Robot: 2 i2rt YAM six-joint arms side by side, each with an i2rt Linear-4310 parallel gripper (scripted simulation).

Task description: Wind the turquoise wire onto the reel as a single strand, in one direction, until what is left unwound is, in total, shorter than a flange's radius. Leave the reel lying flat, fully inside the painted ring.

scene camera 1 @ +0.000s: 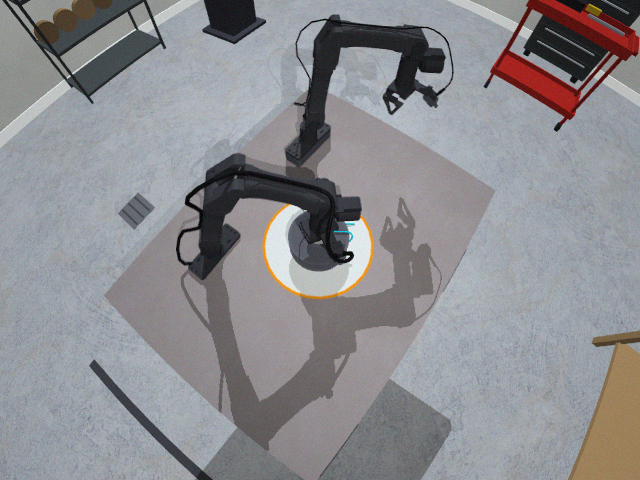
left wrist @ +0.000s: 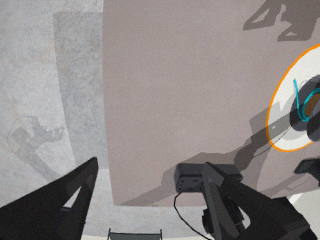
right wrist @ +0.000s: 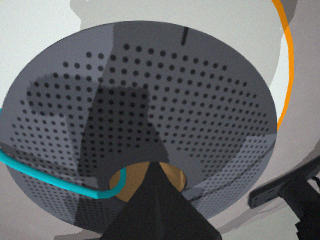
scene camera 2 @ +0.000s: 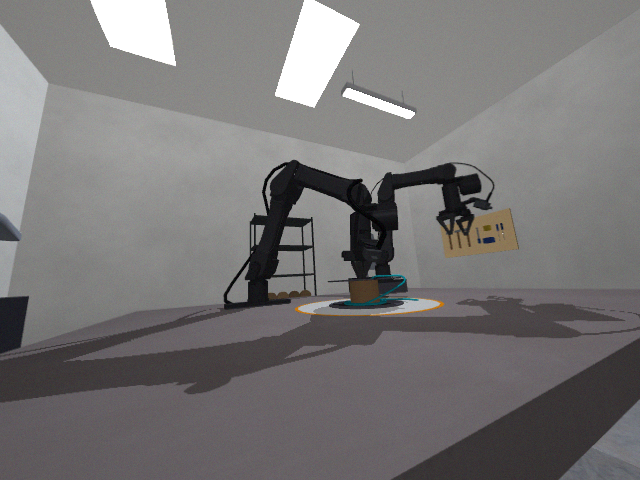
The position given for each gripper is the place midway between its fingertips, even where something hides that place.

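A reel (scene camera 2: pixel 361 291) (right wrist: pixel 132 92) is part of the scene, along with the robot's grippers: the right gripper (scene camera 2: pixel 361 289) (right wrist: pixel 153 165) and the left gripper (scene camera 1: pixel 397 106) (left wrist: pixel 152 165) (scene camera 2: pixel 458 235).
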